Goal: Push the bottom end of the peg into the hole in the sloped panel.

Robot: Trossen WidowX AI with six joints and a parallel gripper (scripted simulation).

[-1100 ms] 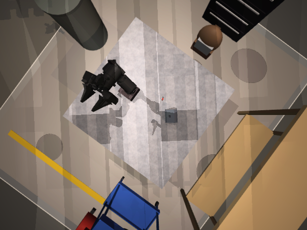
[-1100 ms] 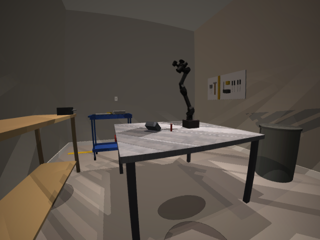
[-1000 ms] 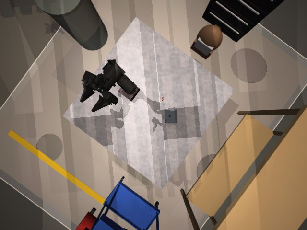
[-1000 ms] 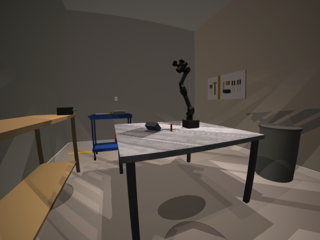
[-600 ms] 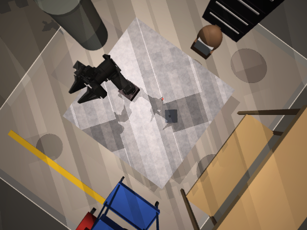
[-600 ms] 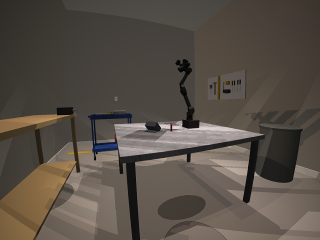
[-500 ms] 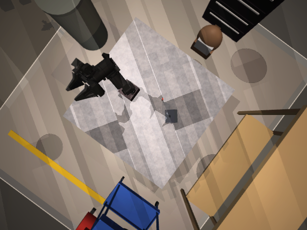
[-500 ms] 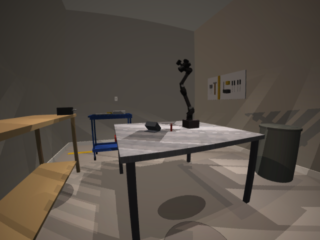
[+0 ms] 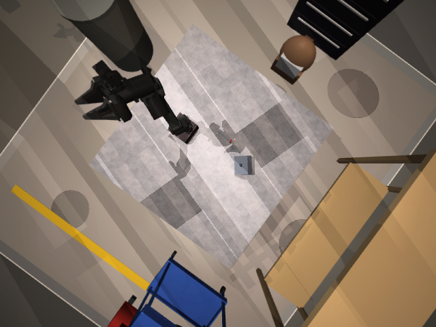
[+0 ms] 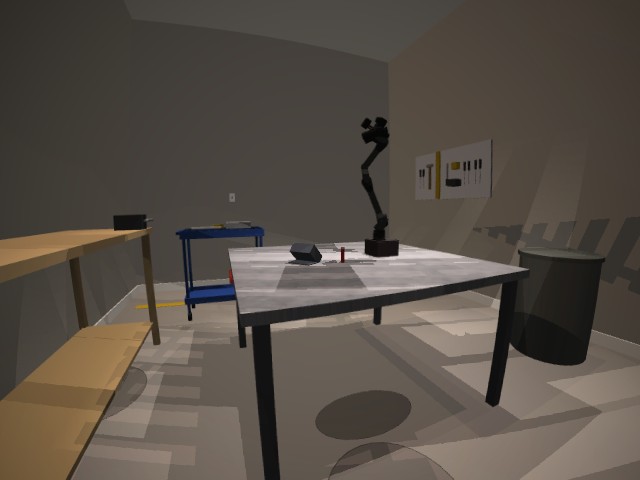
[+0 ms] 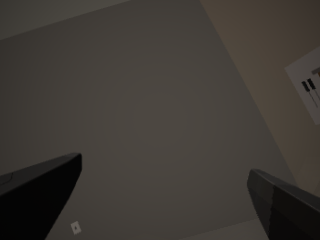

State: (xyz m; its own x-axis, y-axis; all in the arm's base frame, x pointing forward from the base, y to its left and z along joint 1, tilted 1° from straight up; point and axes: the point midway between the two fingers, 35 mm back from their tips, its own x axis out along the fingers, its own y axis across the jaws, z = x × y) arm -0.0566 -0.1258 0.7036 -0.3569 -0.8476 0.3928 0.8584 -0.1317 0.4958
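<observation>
Now: the red peg 750 mm below my gripper tip, 370 mm ahead of it and 260 mm to the left of it. Also, from my gripper tip: grey sloped panel (760 mm below, 540 mm ahead, 170 mm to the left).
</observation>
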